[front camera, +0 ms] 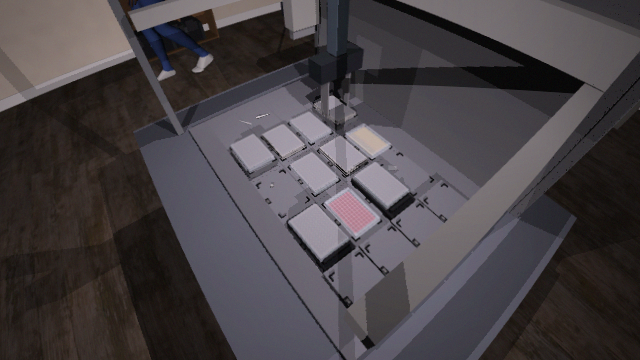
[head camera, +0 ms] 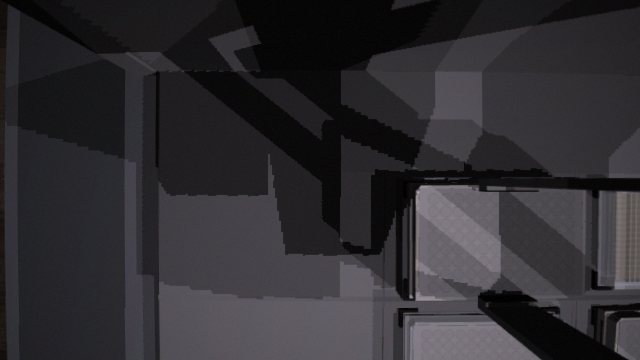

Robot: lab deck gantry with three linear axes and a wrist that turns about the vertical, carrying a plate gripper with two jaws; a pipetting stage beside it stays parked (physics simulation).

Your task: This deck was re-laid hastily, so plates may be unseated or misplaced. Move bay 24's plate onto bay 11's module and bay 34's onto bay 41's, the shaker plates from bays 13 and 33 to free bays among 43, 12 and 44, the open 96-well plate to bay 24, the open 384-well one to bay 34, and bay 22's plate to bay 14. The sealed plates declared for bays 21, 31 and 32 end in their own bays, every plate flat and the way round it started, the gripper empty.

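Frame: origin at the robot's base, x ahead, y left, z up, level; centimetres.
Where they show: gripper, fingertip midpoint: (front camera: 334,107) (head camera: 503,243); robot's base, origin of the base link: (front camera: 232,152).
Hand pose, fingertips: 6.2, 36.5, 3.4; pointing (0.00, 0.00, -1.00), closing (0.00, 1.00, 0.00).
Observation:
Things, the pixels of their top centre, and the offset from my fingertips, as dx, dy, dz. "*": a spot on its surface instead.
- pale plate with round wells, middle of its top: (head camera: 502,242) (front camera: 334,107) -0.1, +0.0, +0.0
- bay 31, surface spot: (head camera: 455,340) * -2.4, -8.1, -1.9
- bay 32, surface spot: (front camera: 342,153) * +16.7, -10.7, -1.8
- bay 21, surface spot: (front camera: 283,140) * +0.9, -21.6, -1.9
- bay 22, surface spot: (front camera: 314,172) * +17.3, -21.6, -1.9
- bay 11, surface spot: (front camera: 252,152) * +1.2, -32.4, +0.0
- tan 384-well plate, middle of its top: (front camera: 367,138) +16.6, -0.1, -1.9
- pink 96-well plate, middle of its top: (front camera: 351,209) +33.0, -21.5, -1.9
- small pale chip, middle of its top: (front camera: 392,168) +29.2, -1.8, -3.3
- tiny bit, surface spot: (front camera: 272,185) * +13.1, -33.2, -3.0
- thin light object, middle of its top: (front camera: 262,114) -15.5, -20.0, -2.6
A pale plate with round wells (front camera: 336,107) (head camera: 460,240) lies level, as far as shows, on the dark module of bay 41. My gripper (front camera: 336,113) (head camera: 509,242) is low around it, shut on its two long sides. Pale plates show in bay 31 (front camera: 310,126) (head camera: 455,340), bay 32 (front camera: 342,153), bay 21 (front camera: 283,140), bay 22 (front camera: 314,172) and bay 11 (front camera: 252,152). The shaker plates (front camera: 320,231) (front camera: 381,185) stand in bays 13 and 33. The tan 384-well plate (front camera: 368,140) (head camera: 627,240) is in bay 42. The pink 96-well plate (front camera: 352,212) is in bay 23.
A small pale chip (front camera: 392,168) lies in bay 43, and a tiny bit (front camera: 272,185) lies in bay 12. A thin light object (front camera: 262,116) lies on the deck at the back left. A broad frame beam (front camera: 480,200) crosses the view above the near right bays. A person's legs (front camera: 170,45) show beyond the deck.

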